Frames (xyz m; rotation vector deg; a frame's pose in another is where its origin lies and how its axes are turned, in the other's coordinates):
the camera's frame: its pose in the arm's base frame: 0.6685 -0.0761 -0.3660 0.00 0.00 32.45
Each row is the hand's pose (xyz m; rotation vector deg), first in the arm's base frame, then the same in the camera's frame.
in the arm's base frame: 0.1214 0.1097 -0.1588 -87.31 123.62 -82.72
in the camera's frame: -0.3620 0.4503 0.2072 49.14 -142.66 82.34
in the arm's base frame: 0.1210 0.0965 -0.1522 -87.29 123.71 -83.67
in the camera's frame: -0.3694 0.4394 0.2138 48.81 -141.89 82.56
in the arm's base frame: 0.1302 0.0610 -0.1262 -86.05 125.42 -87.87
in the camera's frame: -0.3807 0.4045 0.2398 45.76 -138.93 82.92
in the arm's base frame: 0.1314 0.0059 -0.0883 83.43 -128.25 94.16
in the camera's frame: -0.4092 0.3574 0.2777 40.58 -134.24 82.73
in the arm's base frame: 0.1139 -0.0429 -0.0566 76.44 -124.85 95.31
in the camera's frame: -0.4502 0.3256 0.3094 35.33 -129.58 81.88
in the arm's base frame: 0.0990 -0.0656 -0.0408 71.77 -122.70 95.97
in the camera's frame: -0.4749 0.3144 0.3252 31.79 -126.56 81.33
